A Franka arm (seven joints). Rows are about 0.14 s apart.
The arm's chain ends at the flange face. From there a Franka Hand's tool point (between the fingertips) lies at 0.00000 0.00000 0.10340 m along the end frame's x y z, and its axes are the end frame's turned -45 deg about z.
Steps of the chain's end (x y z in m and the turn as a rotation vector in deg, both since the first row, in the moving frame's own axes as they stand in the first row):
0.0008 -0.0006 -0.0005 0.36 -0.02 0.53
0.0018 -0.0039 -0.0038 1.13 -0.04 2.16
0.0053 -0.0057 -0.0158 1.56 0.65 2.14
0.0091 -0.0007 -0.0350 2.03 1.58 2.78
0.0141 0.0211 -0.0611 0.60 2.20 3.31
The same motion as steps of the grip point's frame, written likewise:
0.0014 -0.0003 -0.0005 0.27 0.24 0.53
0.0054 -0.0030 -0.0038 0.83 0.77 2.16
0.0106 -0.0014 -0.0158 0.64 1.56 2.14
0.0115 0.0055 -0.0351 0.32 2.55 2.78
-0.0014 0.0270 -0.0612 -1.13 1.98 3.31

